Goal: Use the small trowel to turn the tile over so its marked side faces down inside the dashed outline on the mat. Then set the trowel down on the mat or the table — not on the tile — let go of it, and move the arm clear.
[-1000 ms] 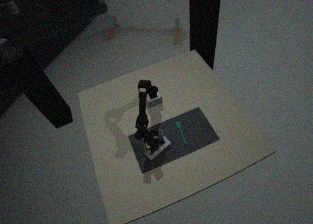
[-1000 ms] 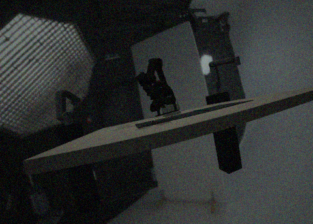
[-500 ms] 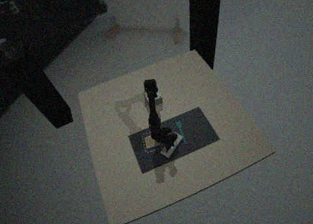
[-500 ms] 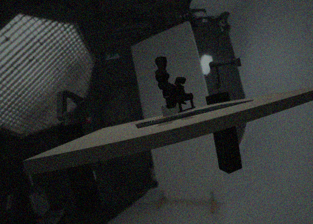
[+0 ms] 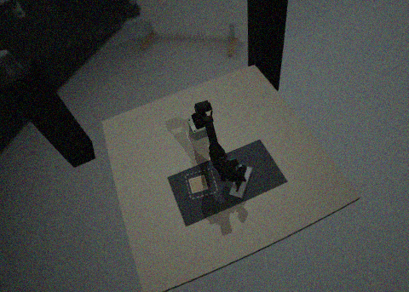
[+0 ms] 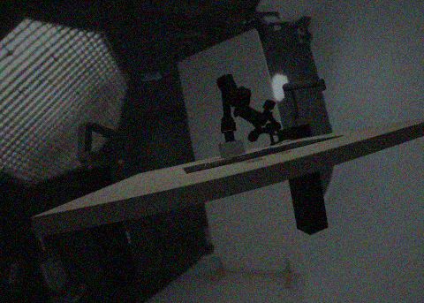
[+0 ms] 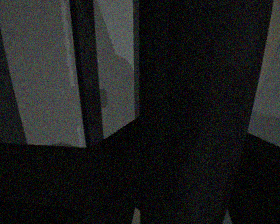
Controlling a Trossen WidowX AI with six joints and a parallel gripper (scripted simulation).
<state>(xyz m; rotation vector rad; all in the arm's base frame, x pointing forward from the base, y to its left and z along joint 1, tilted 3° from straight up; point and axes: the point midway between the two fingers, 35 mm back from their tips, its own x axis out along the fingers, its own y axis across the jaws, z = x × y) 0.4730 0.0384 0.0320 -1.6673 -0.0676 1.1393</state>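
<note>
The teal trowel lies 120 mm behind my gripper tip, 10 mm to the left of it and 70 mm below it. From my gripper tip the other things lie so: tile (140 mm behind, 230 mm to the right, 70 mm below); dark mat (90 mm behind, 70 mm to the right, 90 mm below).
</note>
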